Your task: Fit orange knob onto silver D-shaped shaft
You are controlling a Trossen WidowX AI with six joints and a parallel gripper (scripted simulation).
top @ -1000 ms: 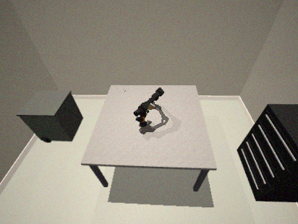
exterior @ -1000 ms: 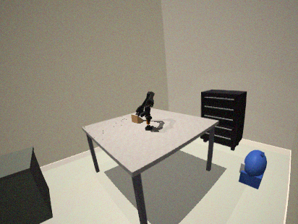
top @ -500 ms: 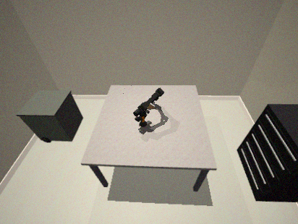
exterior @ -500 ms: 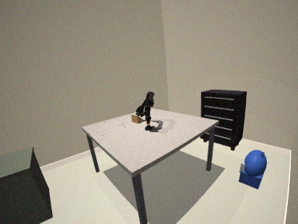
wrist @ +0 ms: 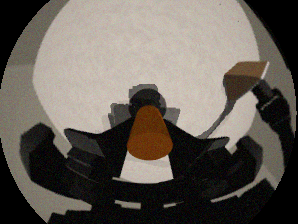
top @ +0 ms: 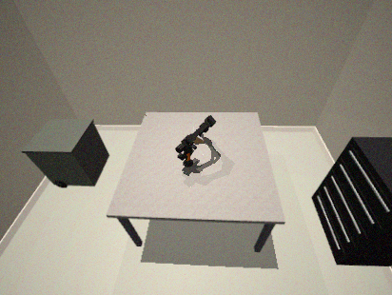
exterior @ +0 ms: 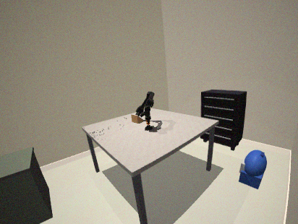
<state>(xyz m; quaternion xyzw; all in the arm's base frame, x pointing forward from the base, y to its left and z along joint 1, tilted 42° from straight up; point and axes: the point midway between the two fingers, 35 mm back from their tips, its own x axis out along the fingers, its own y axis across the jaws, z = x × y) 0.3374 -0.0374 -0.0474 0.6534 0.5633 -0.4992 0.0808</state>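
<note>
The dark round pedestal lies 4 cm below my gripper tip. The rest, counted from my gripper tip: orange knob (3 cm above).
</note>
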